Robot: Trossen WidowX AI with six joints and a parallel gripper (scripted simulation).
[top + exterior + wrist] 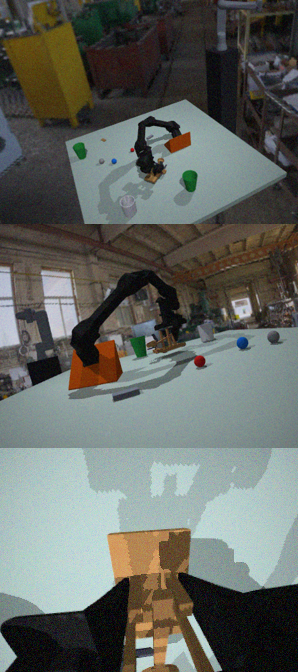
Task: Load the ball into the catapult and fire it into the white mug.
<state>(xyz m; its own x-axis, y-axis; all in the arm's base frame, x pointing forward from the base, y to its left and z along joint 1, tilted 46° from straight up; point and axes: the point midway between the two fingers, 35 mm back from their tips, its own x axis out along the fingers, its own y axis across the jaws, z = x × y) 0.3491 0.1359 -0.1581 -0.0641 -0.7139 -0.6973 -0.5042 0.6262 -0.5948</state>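
Now: gripper tip 10 mm past the red ball, 380 mm to the left of it and 40 mm above it. The rest, counted from my gripper tip: wooden catapult (60 mm behind, 30 mm to the right, 20 mm above); white mug (240 mm ahead, 150 mm to the left, 30 mm below); blue ball (170 mm ahead, 340 mm to the right, 40 mm below).
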